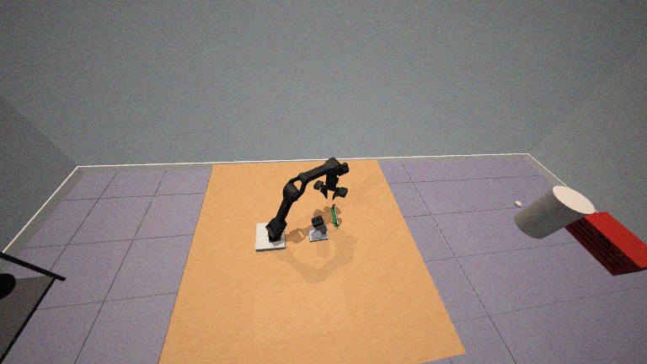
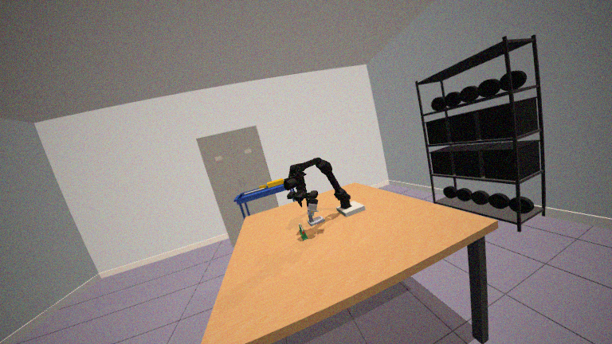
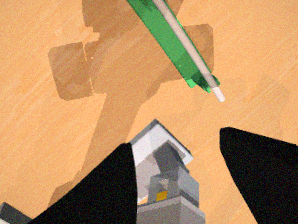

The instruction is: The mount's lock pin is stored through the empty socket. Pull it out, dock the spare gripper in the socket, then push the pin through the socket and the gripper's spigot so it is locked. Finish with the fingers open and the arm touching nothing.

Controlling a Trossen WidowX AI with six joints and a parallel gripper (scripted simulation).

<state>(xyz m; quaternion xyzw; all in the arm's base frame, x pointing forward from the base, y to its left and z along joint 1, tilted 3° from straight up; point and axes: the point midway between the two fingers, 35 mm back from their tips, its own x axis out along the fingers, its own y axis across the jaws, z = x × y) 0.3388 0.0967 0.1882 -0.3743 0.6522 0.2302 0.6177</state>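
The green strip is 160 mm below my gripper tip, 50 mm ahead of it and 20 mm to the right of it. From my gripper tip the other things lie so: spare gripper (120 mm to the right, 90 mm behind, 60 mm below); then grey mount (130 mm below, 110 mm to the right, 80 mm behind).
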